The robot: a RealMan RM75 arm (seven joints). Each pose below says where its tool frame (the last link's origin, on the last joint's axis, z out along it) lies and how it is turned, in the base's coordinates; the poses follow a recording.
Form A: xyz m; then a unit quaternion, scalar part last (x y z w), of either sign.
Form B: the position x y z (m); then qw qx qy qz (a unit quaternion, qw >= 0). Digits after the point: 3 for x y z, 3 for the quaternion.
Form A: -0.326 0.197 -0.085 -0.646 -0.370 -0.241 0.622
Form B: -0.326 0.197 -0.085 0.622 -0.646 -0.370 -0.241
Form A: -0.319 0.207 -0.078 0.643 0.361 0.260 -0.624
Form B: -0.319 0.207 -0.078 0.624 -0.643 -0.361 -0.260
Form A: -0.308 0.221 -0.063 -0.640 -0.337 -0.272 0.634
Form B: -0.308 0.221 -0.063 0.634 -0.640 -0.337 -0.272
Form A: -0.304 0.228 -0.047 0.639 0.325 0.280 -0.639
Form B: -0.304 0.228 -0.047 0.639 -0.639 -0.325 -0.280
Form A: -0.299 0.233 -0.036 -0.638 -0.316 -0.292 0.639
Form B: -0.299 0.233 -0.036 0.639 -0.638 -0.316 -0.292
